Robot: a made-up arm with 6 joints.
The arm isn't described. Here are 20 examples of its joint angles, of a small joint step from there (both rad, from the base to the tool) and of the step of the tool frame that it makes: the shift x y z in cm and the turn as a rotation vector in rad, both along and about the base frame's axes.
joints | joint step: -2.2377 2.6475 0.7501 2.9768 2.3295 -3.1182 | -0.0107 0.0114 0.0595 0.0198 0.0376 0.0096
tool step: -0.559 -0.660 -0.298 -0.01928 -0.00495 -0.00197
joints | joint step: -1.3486 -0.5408 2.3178 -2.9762 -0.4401 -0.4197 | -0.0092 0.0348 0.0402 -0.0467 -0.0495 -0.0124
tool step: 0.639 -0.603 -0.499 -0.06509 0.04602 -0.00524
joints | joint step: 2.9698 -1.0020 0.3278 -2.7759 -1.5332 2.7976 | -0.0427 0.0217 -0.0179 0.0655 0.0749 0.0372
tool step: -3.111 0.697 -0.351 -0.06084 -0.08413 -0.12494
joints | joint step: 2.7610 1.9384 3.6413 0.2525 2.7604 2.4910 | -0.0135 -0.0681 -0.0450 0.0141 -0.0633 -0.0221
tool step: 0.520 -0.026 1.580 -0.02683 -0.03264 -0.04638
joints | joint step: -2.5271 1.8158 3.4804 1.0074 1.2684 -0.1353 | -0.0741 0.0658 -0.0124 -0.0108 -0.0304 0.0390
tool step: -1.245 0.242 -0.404 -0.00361 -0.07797 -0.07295
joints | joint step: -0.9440 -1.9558 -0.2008 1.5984 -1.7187 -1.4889 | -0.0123 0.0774 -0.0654 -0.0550 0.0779 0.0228
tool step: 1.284 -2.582 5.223 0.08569 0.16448 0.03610
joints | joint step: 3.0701 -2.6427 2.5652 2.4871 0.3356 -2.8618 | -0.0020 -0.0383 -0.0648 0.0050 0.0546 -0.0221
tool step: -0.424 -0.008 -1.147 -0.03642 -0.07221 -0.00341
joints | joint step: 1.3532 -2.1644 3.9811 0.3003 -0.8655 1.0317 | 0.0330 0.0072 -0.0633 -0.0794 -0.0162 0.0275
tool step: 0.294 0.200 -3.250 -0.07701 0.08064 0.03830
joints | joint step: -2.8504 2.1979 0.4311 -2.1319 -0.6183 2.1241 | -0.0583 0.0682 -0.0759 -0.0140 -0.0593 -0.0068
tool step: 3.585 0.696 1.734 -0.01372 -0.12342 -0.09079
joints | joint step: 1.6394 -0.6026 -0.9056 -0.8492 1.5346 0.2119 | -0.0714 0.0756 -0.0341 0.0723 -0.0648 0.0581
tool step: 1.458 -1.241 -0.252 -0.19393 -0.07539 -0.03764
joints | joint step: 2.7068 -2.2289 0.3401 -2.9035 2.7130 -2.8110 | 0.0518 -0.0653 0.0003 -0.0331 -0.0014 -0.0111
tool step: 2.005 1.418 -3.361 0.04317 0.05539 0.06721
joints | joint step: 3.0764 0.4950 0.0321 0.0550 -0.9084 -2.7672 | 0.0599 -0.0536 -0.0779 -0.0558 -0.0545 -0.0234
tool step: 0.909 -2.247 -0.868 -0.05539 -0.07635 0.00992
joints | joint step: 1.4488 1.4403 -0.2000 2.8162 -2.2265 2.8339 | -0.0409 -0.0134 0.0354 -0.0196 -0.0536 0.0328
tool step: 1.803 2.165 0.607 0.08395 -0.05595 -0.07924
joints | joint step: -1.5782 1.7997 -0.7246 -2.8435 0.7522 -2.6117 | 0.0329 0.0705 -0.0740 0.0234 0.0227 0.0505
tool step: -0.134 2.678 2.273 0.17730 -0.06334 0.04133
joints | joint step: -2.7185 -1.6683 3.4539 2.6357 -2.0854 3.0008 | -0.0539 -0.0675 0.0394 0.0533 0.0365 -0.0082
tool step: -2.018 -1.814 -0.140 -0.02561 0.07361 0.00769
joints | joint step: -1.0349 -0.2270 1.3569 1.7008 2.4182 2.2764 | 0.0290 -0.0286 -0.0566 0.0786 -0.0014 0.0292
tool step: 0.709 0.265 0.335 0.00639 0.00619 -0.02772
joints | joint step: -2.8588 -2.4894 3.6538 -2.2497 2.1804 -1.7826 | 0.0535 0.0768 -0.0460 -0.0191 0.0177 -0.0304
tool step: 4.695 0.872 -1.331 0.03923 -0.10809 0.02432
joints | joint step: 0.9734 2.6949 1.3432 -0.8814 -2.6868 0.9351 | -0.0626 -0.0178 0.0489 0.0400 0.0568 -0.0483
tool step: 2.012 1.221 -0.136 0.02501 -0.11286 0.00321
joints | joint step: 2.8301 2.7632 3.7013 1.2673 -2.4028 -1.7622 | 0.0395 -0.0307 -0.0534 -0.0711 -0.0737 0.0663
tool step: -1.848 1.367 0.014 -0.13755 -0.05016 0.10357
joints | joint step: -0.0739 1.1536 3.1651 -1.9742 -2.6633 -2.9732 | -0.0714 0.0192 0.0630 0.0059 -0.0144 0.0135
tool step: -0.872 -2.130 -0.324 -0.01842 -0.05337 -0.07075
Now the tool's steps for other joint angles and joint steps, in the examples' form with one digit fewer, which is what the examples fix.
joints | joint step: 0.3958 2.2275 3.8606 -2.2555 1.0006 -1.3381 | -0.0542 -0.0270 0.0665 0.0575 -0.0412 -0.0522
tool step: 0.11 -2.91 1.82 0.0523 -0.1438 -0.0830
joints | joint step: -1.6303 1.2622 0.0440 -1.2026 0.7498 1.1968 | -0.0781 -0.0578 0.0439 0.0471 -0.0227 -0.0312
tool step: -2.72 -2.22 1.12 -0.1136 -0.0061 -0.0445
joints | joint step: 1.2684 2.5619 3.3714 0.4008 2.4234 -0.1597 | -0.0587 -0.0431 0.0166 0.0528 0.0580 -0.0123
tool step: 0.45 -2.53 2.05 0.0822 -0.0969 -0.0842
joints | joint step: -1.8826 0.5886 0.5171 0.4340 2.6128 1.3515 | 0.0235 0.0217 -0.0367 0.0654 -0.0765 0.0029
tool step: 1.13 -1.78 -0.88 0.1399 0.0260 -0.0059
